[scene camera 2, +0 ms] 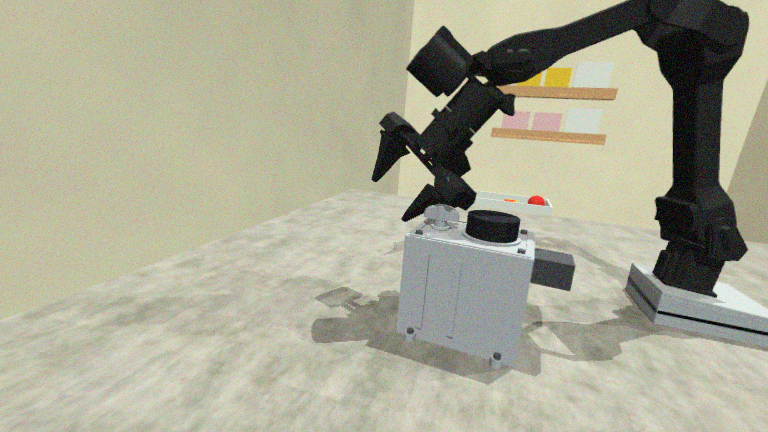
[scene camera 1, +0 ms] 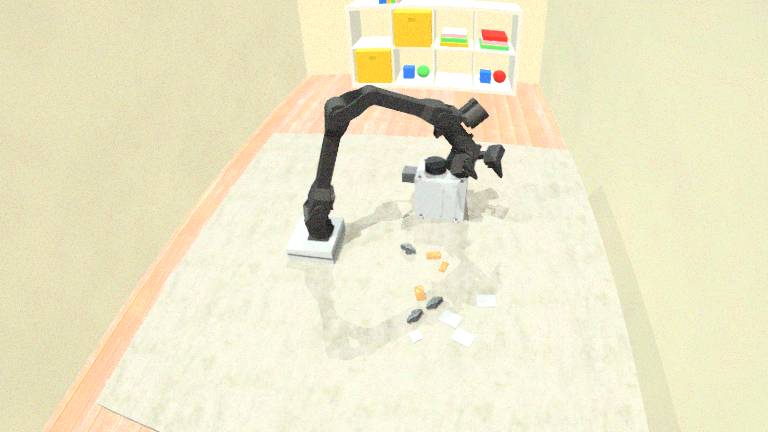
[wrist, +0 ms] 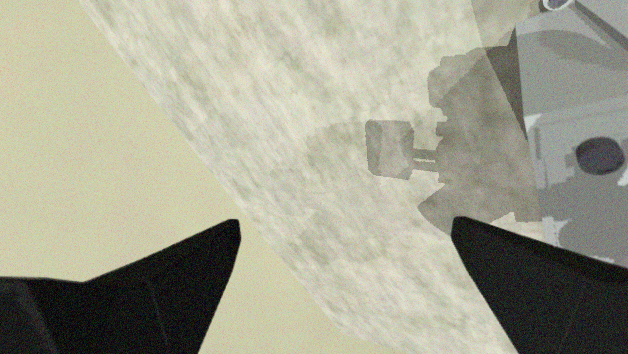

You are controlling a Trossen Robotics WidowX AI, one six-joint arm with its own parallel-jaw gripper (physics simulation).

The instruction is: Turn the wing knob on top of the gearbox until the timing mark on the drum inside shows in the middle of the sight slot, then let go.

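Frame: origin at the arm's base, x ahead, y left, z up, level; metres.
Seen in the pictures: gripper, fingertip midpoint: (scene camera 2: 387, 200) (scene camera 1: 489, 178) (wrist: 345, 228); arm's base, link origin: (scene camera 2: 682, 283) (scene camera 1: 321, 233).
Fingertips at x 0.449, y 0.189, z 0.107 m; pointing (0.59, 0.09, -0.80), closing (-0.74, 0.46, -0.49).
Note:
Pixels of each thing's top centre, then the offset from my fingertips to it. "*": a spot on its surface instead.
- light grey gearbox, top centre: (scene camera 2: 495, 210) (scene camera 1: 435, 159) dy +0.040, dx -0.160, dz +0.016 m
- pale wing knob, top centre: (scene camera 2: 442, 205) dy +0.039, dx -0.092, dz +0.013 m
- round black cap, surface spot: (scene camera 2: 493, 225) * dy +0.072, dx -0.162, dz +0.005 m
- dark grey block, surface spot: (scene camera 2: 553, 269) * dy +0.064, dx -0.235, dz -0.039 m
The light grey gearbox (scene camera 1: 440, 198) (scene camera 2: 467, 300) stands upright on the mat; part of it shows at the right of the wrist view (wrist: 555, 85). The pale wing knob (scene camera 2: 441, 214) is on its top, beside a round black cap (scene camera 1: 435, 164) (scene camera 2: 493, 225). The knob is hidden in scene camera 1 and I cannot make it out in the wrist view. My gripper (scene camera 1: 488, 176) (scene camera 2: 389, 200) (wrist: 345, 228) is open and empty, tilted, out past the knob's side of the gearbox. In scene camera 2 its lower finger overlaps the knob's edge; contact is unclear. The sight slot, drum and timing mark cannot be made out.
A dark grey block (scene camera 1: 409, 174) (scene camera 2: 553, 269) sticks out of the gearbox's side towards the arm's base (scene camera 1: 316, 252). Dark pieces (scene camera 1: 408, 248), orange pieces (scene camera 1: 433, 255) and white squares (scene camera 1: 486, 300) lie on the mat. A white shelf unit (scene camera 1: 354, 26) stands far back.

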